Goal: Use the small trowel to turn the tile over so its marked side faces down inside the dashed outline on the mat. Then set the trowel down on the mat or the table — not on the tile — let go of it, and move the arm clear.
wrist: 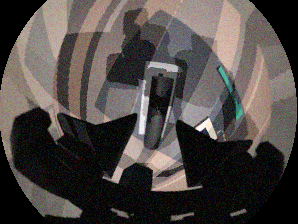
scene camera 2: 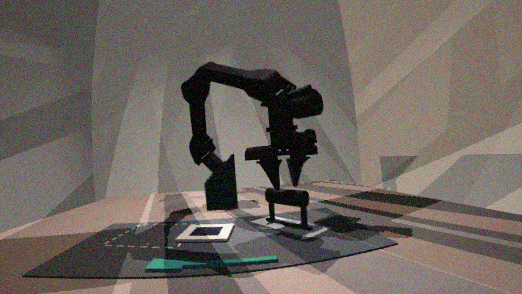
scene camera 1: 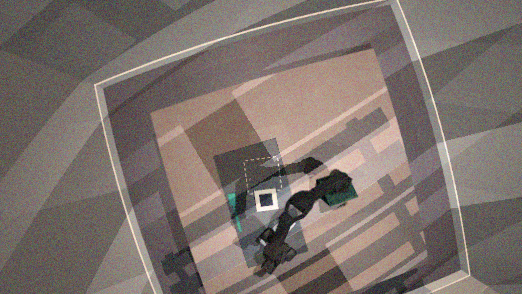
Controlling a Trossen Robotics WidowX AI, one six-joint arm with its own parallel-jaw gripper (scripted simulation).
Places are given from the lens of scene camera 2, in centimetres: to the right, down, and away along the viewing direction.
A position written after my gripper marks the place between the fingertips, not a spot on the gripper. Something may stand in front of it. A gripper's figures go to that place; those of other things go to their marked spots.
my gripper point(scene camera 2: 286, 188): 6, 10, 56
square tile point(scene camera 2: 218, 232): -10, 19, 52
dark mat point(scene camera 2: 91, 257): -32, 21, 38
